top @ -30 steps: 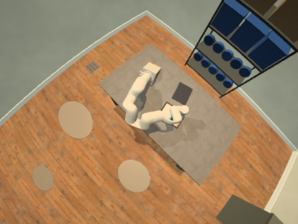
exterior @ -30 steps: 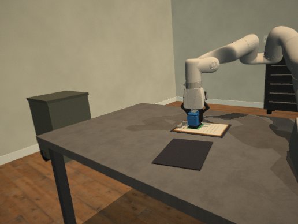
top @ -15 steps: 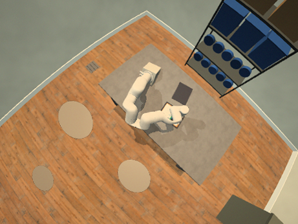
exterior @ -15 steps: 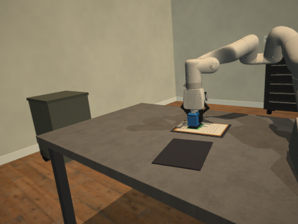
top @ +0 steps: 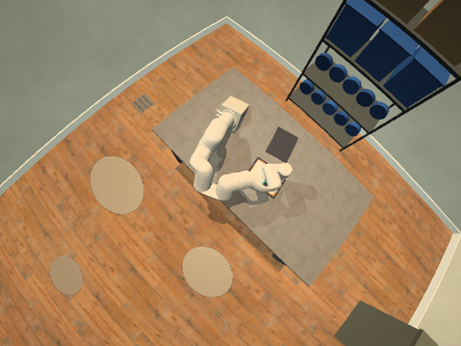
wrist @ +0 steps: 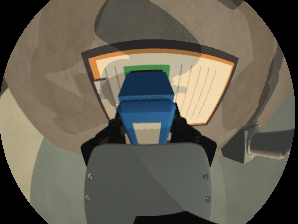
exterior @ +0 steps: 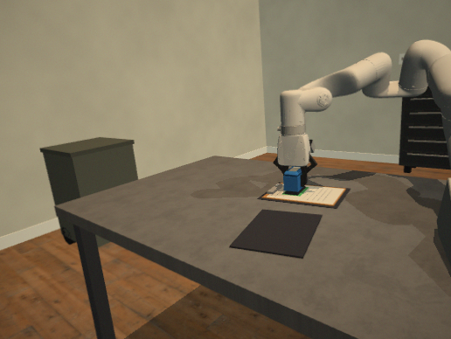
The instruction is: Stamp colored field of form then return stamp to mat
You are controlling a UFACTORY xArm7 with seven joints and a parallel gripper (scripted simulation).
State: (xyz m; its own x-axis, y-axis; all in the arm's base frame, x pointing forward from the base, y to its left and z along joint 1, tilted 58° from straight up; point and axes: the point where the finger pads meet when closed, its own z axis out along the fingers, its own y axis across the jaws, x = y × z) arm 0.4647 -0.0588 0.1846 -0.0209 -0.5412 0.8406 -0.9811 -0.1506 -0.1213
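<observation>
Now: the blue stamp right at my hand. The rest, counted from my hand: form: 20 mm behind, 10 mm to the left, 40 mm below; then mat: 60 mm behind, 290 mm to the left, 40 mm below.
</observation>
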